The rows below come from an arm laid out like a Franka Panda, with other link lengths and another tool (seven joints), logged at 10 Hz.
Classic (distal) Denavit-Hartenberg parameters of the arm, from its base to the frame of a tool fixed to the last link. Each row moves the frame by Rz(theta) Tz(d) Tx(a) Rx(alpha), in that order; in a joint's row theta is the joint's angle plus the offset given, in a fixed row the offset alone. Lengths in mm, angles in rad.
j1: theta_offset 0  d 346.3  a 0  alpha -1.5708
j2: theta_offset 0  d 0  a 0  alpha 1.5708
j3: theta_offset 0  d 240.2  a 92.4  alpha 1.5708
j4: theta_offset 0  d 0  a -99.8  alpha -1.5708
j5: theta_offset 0  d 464.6  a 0  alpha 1.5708
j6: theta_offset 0  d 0  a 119.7  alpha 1.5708
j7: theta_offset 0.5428  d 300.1  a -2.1  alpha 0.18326
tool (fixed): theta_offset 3.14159  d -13.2  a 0  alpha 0
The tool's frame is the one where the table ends.
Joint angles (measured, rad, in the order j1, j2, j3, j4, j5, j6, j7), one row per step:
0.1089 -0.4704 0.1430 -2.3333 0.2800 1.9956 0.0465
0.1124 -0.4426 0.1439 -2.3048 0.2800 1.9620 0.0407
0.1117 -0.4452 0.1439 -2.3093 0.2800 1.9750 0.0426
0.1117 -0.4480 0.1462 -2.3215 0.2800 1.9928 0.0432
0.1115 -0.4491 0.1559 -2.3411 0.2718 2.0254 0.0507
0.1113 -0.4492 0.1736 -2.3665 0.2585 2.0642 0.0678
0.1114 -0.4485 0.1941 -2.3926 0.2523 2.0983 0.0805
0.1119 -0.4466 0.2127 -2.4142 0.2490 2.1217 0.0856
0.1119 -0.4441 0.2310 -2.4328 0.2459 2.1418 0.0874
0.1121 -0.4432 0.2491 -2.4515 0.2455 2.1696 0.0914
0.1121 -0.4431 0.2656 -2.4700 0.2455 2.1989 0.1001
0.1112 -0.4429 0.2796 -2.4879 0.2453 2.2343 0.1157
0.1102 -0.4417 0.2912 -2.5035 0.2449 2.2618 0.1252
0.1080 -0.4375 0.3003 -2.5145 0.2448 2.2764 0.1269
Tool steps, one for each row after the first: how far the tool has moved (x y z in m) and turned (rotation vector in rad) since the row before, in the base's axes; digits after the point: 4 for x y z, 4 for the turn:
-0.0033 0.0050 -0.0035 -0.0023 0.0312 0.0186
0.0026 -0.0007 0.0006 0.0014 -0.0104 -0.0055
0.0011 0.0000 -0.0035 -0.0008 -0.0082 -0.0029
0.0018 0.0012 -0.0077 -0.0107 -0.0143 -0.0039
0.0002 0.0035 -0.0115 -0.0182 -0.0137 -0.0052
-0.0025 0.0060 -0.0130 -0.0141 -0.0075 0.0009
-0.0043 0.0059 -0.0123 -0.0123 -0.0011 0.0083
-0.0043 0.0056 -0.0112 -0.0121 -0.0007 0.0116
-0.0025 0.0061 -0.0090 -0.0076 -0.0088 0.0075
-0.0018 0.0053 -0.0080 -0.0054 -0.0105 0.0011
0.0005 0.0039 -0.0065 -0.0017 -0.0159 -0.0091
-0.0006 0.0027 -0.0067 -0.0027 -0.0102 -0.0041
-0.0020 0.0011 -0.0075 -0.0044 0.0000 0.0018

